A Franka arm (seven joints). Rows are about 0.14 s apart.
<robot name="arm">
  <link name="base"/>
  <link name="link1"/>
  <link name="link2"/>
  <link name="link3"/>
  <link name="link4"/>
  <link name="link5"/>
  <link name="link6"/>
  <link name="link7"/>
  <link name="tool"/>
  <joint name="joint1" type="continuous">
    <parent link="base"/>
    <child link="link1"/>
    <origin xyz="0 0 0.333"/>
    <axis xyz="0 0 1"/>
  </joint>
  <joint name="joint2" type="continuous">
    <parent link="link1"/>
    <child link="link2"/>
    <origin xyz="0 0 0"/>
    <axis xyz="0 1 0"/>
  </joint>
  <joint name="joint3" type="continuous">
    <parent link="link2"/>
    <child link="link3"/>
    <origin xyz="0 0 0.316"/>
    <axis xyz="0 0 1"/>
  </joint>
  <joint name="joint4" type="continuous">
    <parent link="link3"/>
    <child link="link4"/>
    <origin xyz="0.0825 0 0"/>
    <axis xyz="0 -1 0"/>
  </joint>
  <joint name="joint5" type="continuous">
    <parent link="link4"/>
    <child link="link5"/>
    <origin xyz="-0.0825 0 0.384"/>
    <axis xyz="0 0 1"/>
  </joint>
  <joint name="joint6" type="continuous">
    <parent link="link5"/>
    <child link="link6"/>
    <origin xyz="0 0 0"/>
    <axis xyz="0 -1 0"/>
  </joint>
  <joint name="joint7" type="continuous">
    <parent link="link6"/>
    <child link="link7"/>
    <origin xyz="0.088 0 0"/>
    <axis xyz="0 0 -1"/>
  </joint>
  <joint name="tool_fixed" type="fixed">
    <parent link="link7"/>
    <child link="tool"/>
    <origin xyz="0 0 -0.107" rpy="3.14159 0 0"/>
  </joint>
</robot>
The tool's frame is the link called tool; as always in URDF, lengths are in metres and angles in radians. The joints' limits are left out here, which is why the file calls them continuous.
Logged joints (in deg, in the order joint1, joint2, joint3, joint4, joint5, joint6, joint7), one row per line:
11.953, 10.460, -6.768, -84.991, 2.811, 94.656, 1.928
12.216, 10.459, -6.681, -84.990, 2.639, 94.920, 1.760
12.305, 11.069, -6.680, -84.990, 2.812, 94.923, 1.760
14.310, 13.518, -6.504, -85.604, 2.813, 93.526, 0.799
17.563, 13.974, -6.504, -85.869, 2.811, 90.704, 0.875
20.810, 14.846, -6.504, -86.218, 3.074, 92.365, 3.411
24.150, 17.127, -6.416, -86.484, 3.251, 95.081, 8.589
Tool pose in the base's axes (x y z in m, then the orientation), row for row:
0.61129, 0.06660, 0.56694, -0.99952, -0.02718, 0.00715, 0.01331
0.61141, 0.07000, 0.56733, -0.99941, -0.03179, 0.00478, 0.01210
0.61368, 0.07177, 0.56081, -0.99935, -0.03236, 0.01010, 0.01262
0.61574, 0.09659, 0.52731, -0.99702, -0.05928, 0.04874, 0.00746
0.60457, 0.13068, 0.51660, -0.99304, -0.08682, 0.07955, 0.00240
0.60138, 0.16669, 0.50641, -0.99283, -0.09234, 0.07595, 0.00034
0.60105, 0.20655, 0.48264, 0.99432, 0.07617, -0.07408, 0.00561
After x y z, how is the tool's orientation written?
As a quaternion, x y z w.
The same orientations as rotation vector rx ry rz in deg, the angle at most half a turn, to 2 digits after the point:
-178.40, -4.85, 1.28
-178.52, -5.68, 0.85
-178.45, -5.78, 1.80
-178.62, -10.62, 8.73
-178.47, -15.60, 14.30
-178.67, -16.62, 13.67
178.34, 13.66, -13.29

